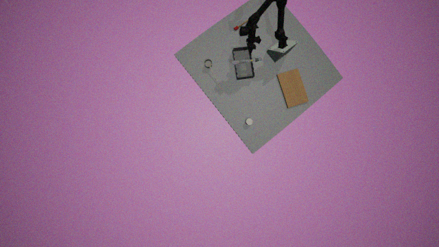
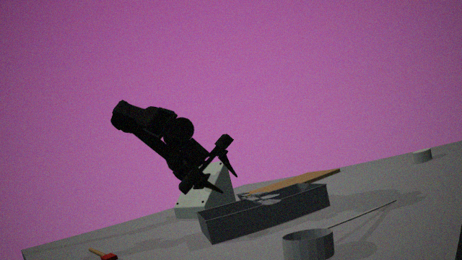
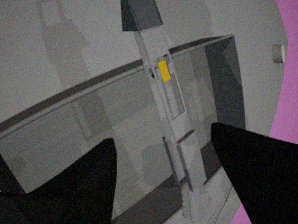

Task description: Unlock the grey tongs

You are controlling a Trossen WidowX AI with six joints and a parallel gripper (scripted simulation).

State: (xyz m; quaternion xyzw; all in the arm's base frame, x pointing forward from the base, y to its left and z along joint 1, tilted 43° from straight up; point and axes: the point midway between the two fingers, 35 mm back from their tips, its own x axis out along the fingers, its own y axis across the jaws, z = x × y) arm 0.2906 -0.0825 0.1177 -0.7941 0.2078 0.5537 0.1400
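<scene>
My gripper tip is 50 mm to the right of the yellow lock piece and 40 mm above it. The rest, counted from my gripper tip: dark roasting tin 70 mm ahead, 20 mm to the left, 80 mm below; then small white cup 360 mm ahead, 520 mm to the left, 90 mm below; then wooden board 210 mm behind, 510 mm to the left, 100 mm below.
</scene>
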